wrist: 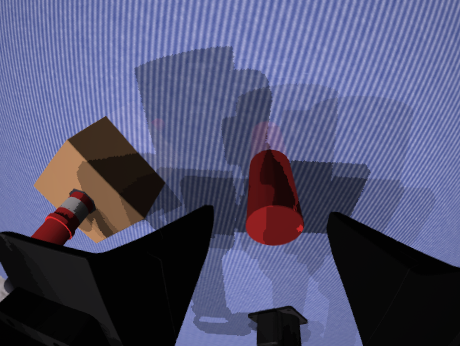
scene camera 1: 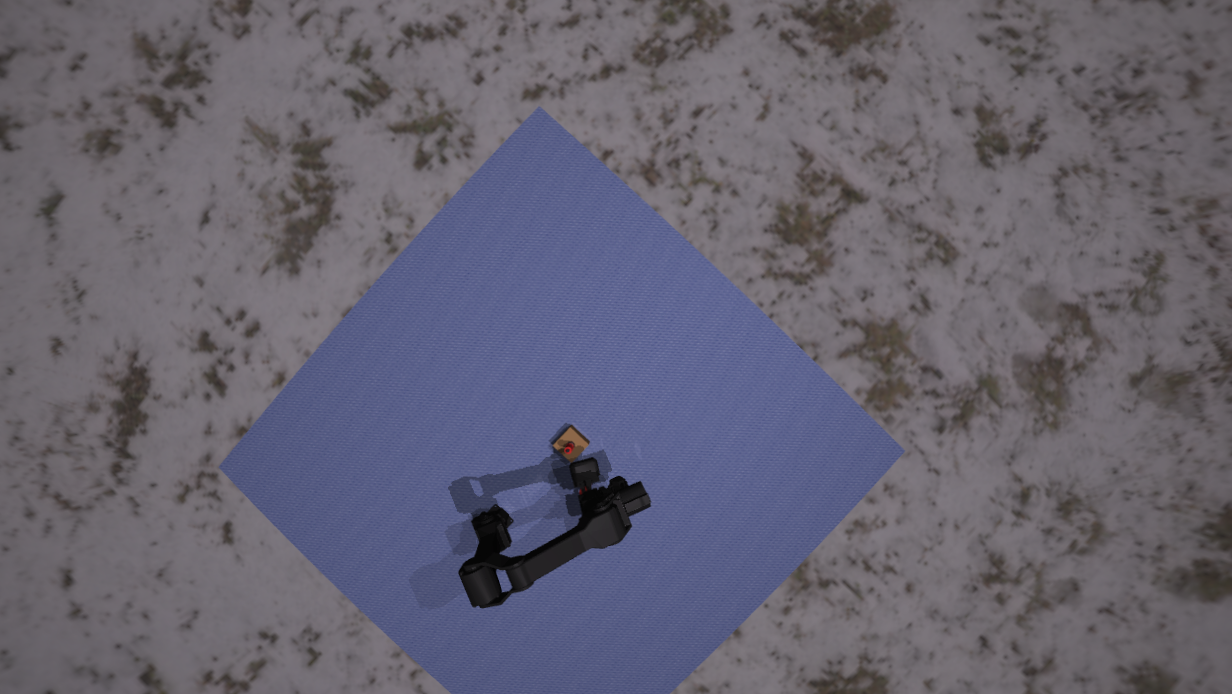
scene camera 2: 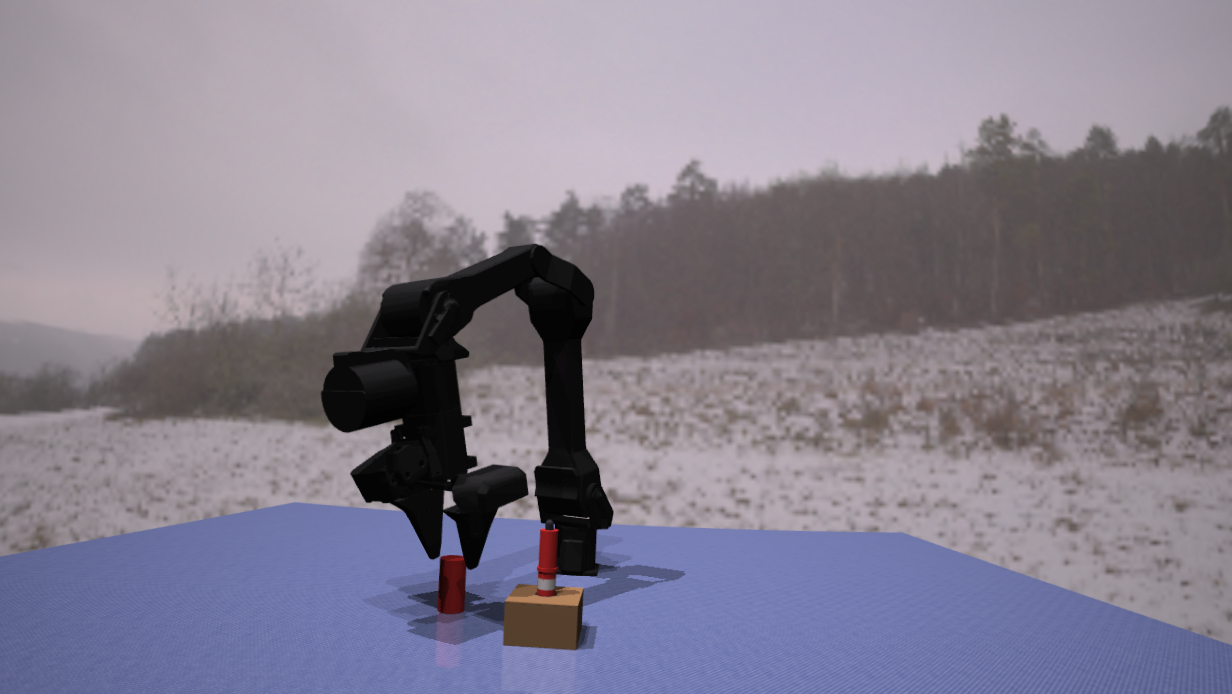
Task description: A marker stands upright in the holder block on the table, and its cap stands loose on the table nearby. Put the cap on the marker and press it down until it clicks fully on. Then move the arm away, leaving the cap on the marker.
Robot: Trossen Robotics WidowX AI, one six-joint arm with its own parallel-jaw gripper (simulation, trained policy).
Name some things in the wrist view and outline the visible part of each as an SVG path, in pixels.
My gripper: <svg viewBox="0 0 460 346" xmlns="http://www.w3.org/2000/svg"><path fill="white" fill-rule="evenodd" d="M331 212L327 222L327 238L363 346L460 346L460 267L448 265L420 253L413 247L388 237L382 231L379 233L378 230L360 224L359 221L352 220L342 213ZM214 206L203 205L202 208L185 214L153 233L97 254L44 242L15 231L0 231L0 263L9 277L9 282L15 287L7 298L1 299L0 346L175 346L187 307L190 305L191 295L198 283L199 273L205 265L214 225Z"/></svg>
A red cap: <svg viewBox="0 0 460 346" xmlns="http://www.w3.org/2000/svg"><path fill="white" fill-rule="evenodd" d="M265 149L255 154L253 160L251 160L249 204L247 204L245 229L249 237L254 239L255 242L271 246L286 245L286 243L294 241L302 233L302 209L300 209L298 196L296 196L295 180L290 160L288 160L285 154L277 152L277 150Z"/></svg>
